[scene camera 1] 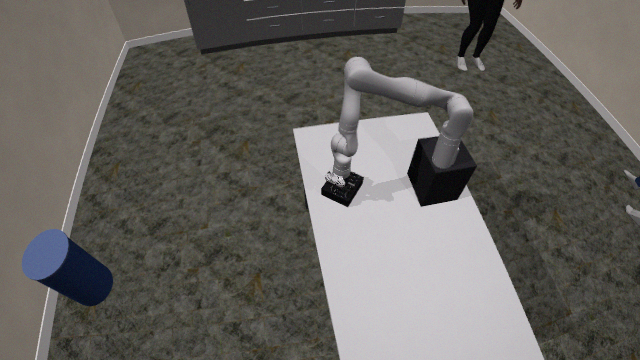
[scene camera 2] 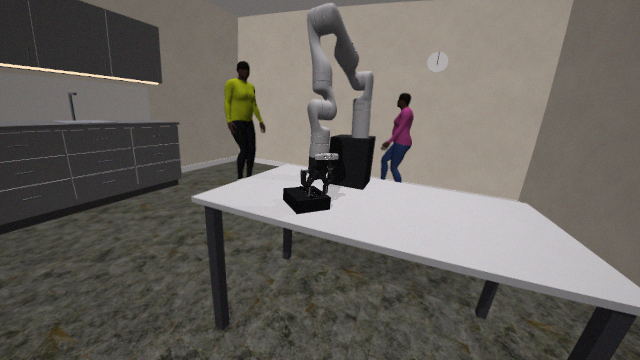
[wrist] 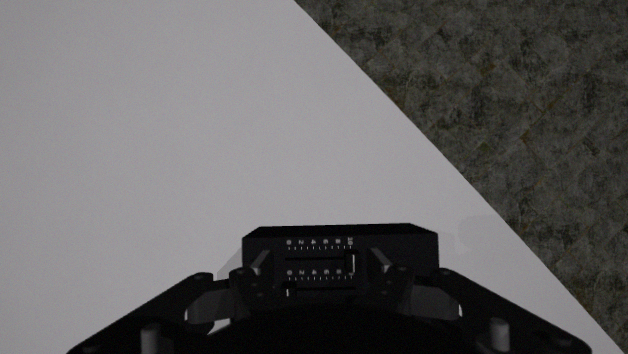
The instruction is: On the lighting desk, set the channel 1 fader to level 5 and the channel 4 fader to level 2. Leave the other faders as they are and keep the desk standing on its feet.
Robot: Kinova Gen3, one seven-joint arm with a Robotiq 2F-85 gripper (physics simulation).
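Places are measured from the arm's base along level axes (x up, y ahead, z left), in millimetres.
Where they show: gripper, fingertip midpoint: (scene camera 1: 339, 192) (scene camera 2: 316, 195) (wrist: 320, 263); arm's base, link origin: (scene camera 1: 441, 160) (scene camera 2: 360, 137).
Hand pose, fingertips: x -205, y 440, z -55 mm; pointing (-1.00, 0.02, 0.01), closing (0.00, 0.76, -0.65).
Observation:
Things, the pixels of their centre, and the offset from my fingertips. Level surfaces: height alone.
- black lighting desk, body centre: (wrist: 340, 329) (scene camera 2: 306, 197) (scene camera 1: 342, 185) dx -30, dy -30, dz -58 mm
- channel 1 fader, body centre: (wrist: 352, 260) dx -2, dy +18, dz -14 mm
- channel 2 fader, body centre: (wrist: 288, 293) dx -2, dy -31, dz -1 mm
- white table, surface height: dx -64 mm
The black lighting desk (scene camera 1: 352, 194) (scene camera 2: 306, 205) (wrist: 424, 255) stands level on the white table. In the wrist view, the cap of the channel 1 fader (wrist: 351, 262), in the row nearest the desk's far edge, is at about 10. In the row below, the cap of the channel 2 fader (wrist: 288, 290) is at about 0. My gripper (scene camera 2: 317, 192) (wrist: 320, 263) is open, with nothing between its fingers. It is low over the desk, its fingertips on either side of the channel 1 slot, apart from the cap. The channel 4 fader is hidden under the gripper body in the wrist view.
The desk is near one edge of the white table (scene camera 1: 415, 270) (scene camera 2: 430, 220) (wrist: 175, 125). The arm's black pedestal (scene camera 1: 440, 182) (scene camera 2: 352, 162) stands across the table. Two people (scene camera 2: 242, 107) (scene camera 2: 402, 125) stand beyond the table. A blue cylinder (scene camera 1: 75, 272) is away from the table.

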